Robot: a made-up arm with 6 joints. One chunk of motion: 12 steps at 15 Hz.
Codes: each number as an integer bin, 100 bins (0 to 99) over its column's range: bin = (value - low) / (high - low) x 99, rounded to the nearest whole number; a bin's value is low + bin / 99 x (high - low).
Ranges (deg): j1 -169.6..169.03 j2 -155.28..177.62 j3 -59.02..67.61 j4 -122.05..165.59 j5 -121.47..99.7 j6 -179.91..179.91
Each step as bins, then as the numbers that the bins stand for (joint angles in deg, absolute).
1 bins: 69 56 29 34 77 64
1 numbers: 66.41 33.03 -21.93 -23.26 50.55 52.70
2 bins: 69 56 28 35 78 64
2 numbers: 66.41 33.03 -23.21 -20.36 52.79 52.70
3 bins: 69 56 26 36 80 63
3 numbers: 66.41 33.03 -25.76 -17.45 57.25 49.07
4 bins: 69 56 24 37 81 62
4 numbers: 66.41 33.03 -28.32 -14.55 59.49 45.43
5 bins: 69 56 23 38 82 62
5 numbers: 66.41 33.03 -29.60 -11.64 61.72 45.43
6 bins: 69 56 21 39 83 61
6 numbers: 66.41 33.03 -32.16 -8.74 63.96 41.80
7 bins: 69 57 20 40 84 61
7 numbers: 66.41 36.39 -33.44 -5.83 66.19 41.80
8 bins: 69 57 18 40 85 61
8 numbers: 66.41 36.39 -36.00 -5.83 68.42 41.80
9 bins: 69 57 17 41 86 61
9 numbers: 66.41 36.39 -37.28 -2.93 70.66 41.80
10 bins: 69 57 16 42 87 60
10 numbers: 66.41 36.39 -38.55 -0.02 72.89 38.16
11 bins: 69 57 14 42 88 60
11 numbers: 66.41 36.39 -41.11 -0.02 75.13 38.16
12 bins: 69 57 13 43 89 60
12 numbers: 66.41 36.39 -42.39 2.88 77.36 38.16
